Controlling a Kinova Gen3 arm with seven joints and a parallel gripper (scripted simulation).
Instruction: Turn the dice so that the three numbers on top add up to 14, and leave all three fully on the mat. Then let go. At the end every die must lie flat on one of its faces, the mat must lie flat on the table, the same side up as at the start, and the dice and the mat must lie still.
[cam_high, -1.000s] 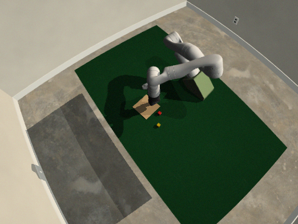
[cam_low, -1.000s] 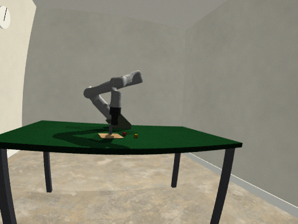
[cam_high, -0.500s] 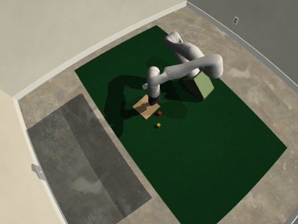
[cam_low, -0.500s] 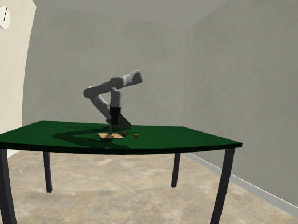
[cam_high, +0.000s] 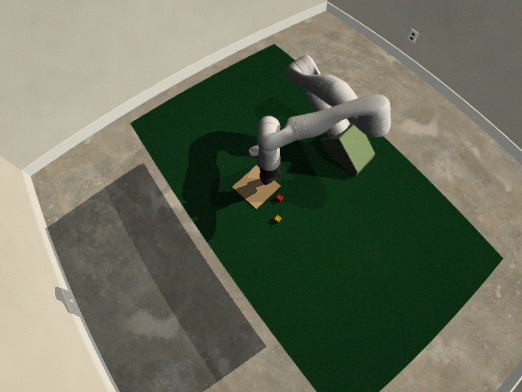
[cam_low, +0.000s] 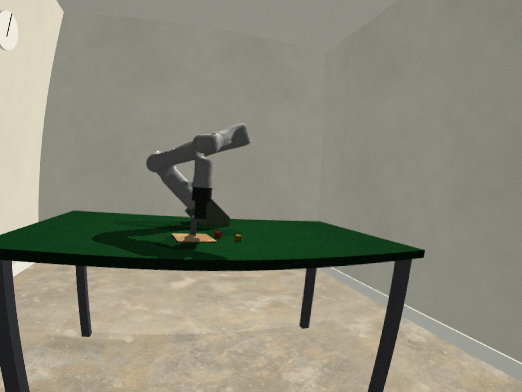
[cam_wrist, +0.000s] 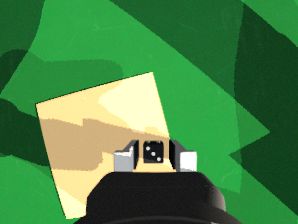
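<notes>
Now: hand 10 mm above the black die. The rest, counted from my hand: yellow die 160 mm to the left, 70 mm ahead, 10 mm below; tan mat 50 mm ahead, 20 mm below, 10 mm to the right; red die 90 mm to the left, 10 mm below, 10 mm ahead.
</notes>
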